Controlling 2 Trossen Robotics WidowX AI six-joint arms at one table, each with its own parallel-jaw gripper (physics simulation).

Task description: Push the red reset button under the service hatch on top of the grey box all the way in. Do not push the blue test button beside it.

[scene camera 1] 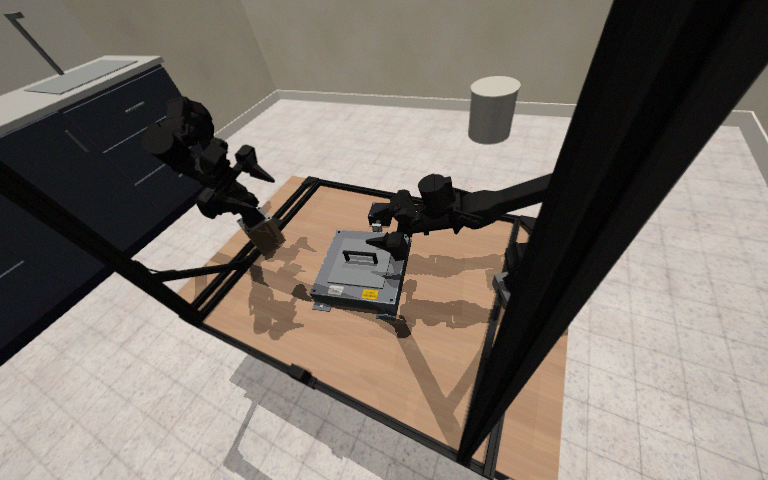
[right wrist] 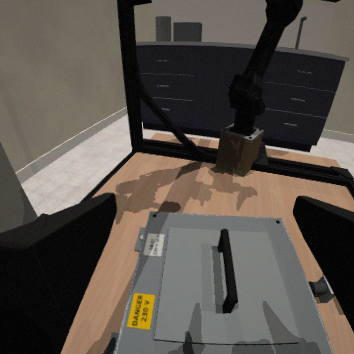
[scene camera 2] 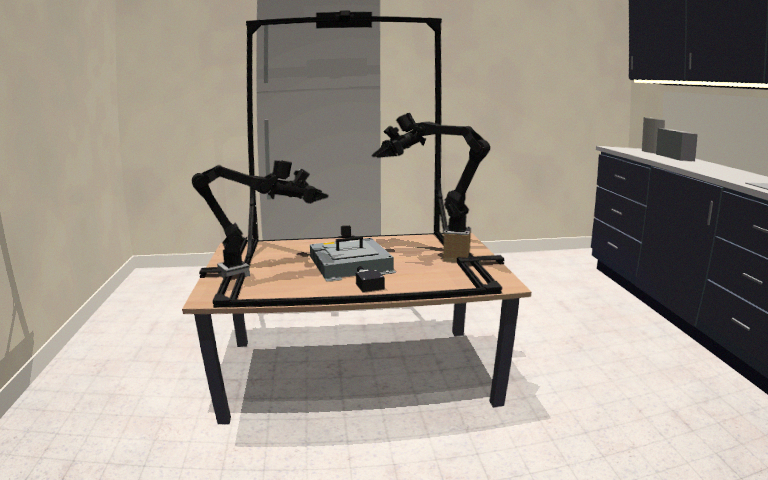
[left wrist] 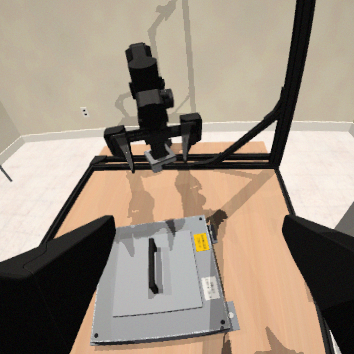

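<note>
The grey box (scene camera 1: pixel 351 297) (scene camera 2: pixel 362 267) (left wrist: pixel 160 331) (right wrist: pixel 215 221) lies on the table. Its service hatch (scene camera 1: pixel 339 275) (left wrist: pixel 132 285) (right wrist: pixel 185 280) is shut, lying flat, with a black handle (scene camera 1: pixel 360 258) (scene camera 2: pixel 349 241) (left wrist: pixel 153 265) (right wrist: pixel 228 270) standing up on it. The red reset button and the blue test button do not show; the hatch hides what is under it. My right gripper (scene camera 2: pixel 323 196) (left wrist: pixel 158 167) (right wrist: pixel 206 203) is open and empty, raised above the box and apart from it. My left gripper (scene camera 2: pixel 376 153) (left wrist: pixel 199 223) is open and empty, higher up and off to the box's side.
A yellow danger label (scene camera 1: pixel 369 294) (left wrist: pixel 201 242) (right wrist: pixel 141 311) is on the box's top near one edge. A black block (scene camera 2: pixel 369 281) (right wrist: pixel 325 289) is beside the box. A brown block (scene camera 1: pixel 265 237) (scene camera 2: pixel 456 246) (right wrist: pixel 239 152) stands under the left arm's base. Black frame rails edge the table.
</note>
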